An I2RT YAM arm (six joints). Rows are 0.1 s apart.
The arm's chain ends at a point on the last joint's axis. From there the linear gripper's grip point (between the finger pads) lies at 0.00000 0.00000 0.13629 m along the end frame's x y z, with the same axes.
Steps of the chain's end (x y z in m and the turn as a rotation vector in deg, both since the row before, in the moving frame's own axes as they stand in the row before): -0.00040 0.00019 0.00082 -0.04 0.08 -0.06; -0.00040 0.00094 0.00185 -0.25 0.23 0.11; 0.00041 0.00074 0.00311 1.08 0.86 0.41; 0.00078 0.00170 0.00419 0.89 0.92 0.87; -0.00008 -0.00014 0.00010 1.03 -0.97 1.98; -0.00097 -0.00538 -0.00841 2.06 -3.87 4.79; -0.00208 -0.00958 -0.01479 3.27 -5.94 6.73; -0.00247 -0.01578 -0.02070 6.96 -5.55 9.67
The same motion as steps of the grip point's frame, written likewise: -0.00021 0.00029 0.00082 -0.04 0.08 -0.06; 0.00015 0.00154 0.00185 -0.25 0.23 0.11; 0.00246 -0.00182 0.00307 1.08 0.86 0.41; 0.00298 -0.00040 0.00416 0.89 0.92 0.87; -0.00234 -0.00263 0.00006 1.03 -0.97 1.98; -0.00995 -0.01065 -0.00881 2.06 -3.87 4.79; -0.01569 -0.01815 -0.01574 3.27 -5.94 6.73; -0.01417 -0.03330 -0.02234 6.96 -5.55 9.67
